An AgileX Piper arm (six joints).
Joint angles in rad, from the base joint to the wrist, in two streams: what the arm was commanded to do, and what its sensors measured. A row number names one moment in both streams.
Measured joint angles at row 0:
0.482, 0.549, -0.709, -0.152, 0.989, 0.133
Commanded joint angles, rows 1 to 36:
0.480, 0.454, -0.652, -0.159, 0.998, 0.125
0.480, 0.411, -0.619, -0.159, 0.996, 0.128
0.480, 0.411, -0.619, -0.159, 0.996, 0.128
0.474, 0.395, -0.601, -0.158, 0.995, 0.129
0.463, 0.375, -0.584, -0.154, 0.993, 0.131
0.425, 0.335, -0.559, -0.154, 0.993, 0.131
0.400, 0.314, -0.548, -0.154, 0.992, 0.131
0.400, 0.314, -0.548, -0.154, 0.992, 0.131
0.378, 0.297, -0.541, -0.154, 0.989, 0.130
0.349, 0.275, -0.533, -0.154, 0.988, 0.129
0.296, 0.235, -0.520, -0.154, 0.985, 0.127
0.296, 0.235, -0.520, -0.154, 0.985, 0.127
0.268, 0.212, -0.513, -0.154, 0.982, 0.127
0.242, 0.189, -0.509, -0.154, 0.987, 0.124
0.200, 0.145, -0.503, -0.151, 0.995, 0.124
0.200, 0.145, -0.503, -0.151, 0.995, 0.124
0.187, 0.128, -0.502, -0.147, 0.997, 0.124
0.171, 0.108, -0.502, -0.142, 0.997, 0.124
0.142, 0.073, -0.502, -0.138, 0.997, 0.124
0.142, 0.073, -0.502, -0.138, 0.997, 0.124
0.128, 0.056, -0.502, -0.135, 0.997, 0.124
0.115, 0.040, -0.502, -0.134, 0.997, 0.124
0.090, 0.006, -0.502, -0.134, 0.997, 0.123
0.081, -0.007, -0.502, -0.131, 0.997, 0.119
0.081, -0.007, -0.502, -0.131, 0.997, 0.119
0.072, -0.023, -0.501, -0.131, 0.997, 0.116
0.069, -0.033, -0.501, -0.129, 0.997, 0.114
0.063, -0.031, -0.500, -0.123, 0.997, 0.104
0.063, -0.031, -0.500, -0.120, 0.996, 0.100
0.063, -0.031, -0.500, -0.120, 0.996, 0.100
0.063, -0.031, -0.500, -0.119, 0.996, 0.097
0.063, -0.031, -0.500, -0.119, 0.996, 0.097
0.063, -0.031, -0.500, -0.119, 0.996, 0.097
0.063, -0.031, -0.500, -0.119, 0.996, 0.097
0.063, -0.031, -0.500, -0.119, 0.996, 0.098
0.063, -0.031, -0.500, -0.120, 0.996, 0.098
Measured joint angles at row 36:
0.070, -0.004, -0.503, -0.122, 0.996, 0.107
